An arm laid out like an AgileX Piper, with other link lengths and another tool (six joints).
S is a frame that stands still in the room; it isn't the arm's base.
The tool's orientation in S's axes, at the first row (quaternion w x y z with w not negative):
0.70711 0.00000 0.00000 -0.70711
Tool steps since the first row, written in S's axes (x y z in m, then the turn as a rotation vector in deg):
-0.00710 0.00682 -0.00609 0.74 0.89 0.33
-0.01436 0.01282 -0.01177 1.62 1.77 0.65
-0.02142 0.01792 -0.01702 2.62 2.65 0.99
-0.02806 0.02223 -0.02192 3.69 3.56 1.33
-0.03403 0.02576 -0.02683 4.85 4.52 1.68
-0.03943 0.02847 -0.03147 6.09 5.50 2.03
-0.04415 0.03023 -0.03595 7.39 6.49 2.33
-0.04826 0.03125 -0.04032 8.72 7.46 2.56
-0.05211 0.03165 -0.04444 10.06 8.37 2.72
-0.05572 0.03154 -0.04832 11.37 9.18 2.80
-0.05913 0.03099 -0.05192 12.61 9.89 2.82
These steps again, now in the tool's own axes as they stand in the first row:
-0.00682 -0.00710 -0.00609 -0.89 0.74 0.33
-0.01282 -0.01436 -0.01177 -1.77 1.62 0.65
-0.01792 -0.02142 -0.01702 -2.65 2.62 0.99
-0.02223 -0.02806 -0.02192 -3.56 3.69 1.33
-0.02576 -0.03403 -0.02683 -4.52 4.85 1.68
-0.02847 -0.03943 -0.03147 -5.50 6.09 2.03
-0.03023 -0.04415 -0.03595 -6.49 7.39 2.33
-0.03125 -0.04826 -0.04032 -7.46 8.72 2.56
-0.03165 -0.05211 -0.04444 -8.37 10.06 2.72
-0.03154 -0.05572 -0.04832 -9.18 11.37 2.80
-0.03099 -0.05913 -0.05192 -9.89 12.61 2.82

